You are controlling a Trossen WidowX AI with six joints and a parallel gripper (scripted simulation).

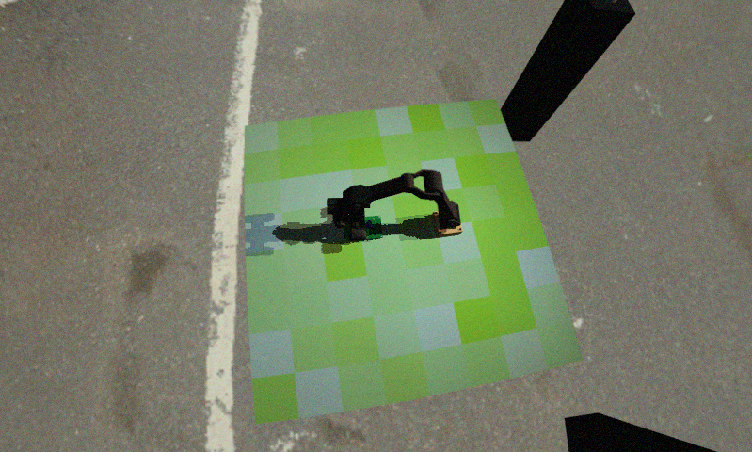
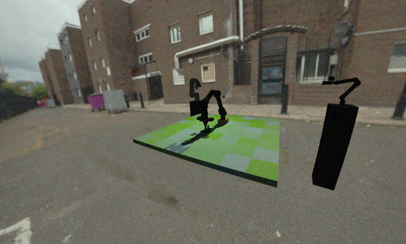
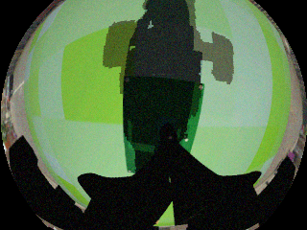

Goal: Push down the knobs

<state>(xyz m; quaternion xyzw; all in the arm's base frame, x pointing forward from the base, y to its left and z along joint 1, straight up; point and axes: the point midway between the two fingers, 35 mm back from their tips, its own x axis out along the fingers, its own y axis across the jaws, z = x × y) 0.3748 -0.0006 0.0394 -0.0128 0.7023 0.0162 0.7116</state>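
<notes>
The round dark knob is 10 mm below my gripper tip. Round my gripper tip: blue knob (50 mm behind, 10 mm below).
</notes>
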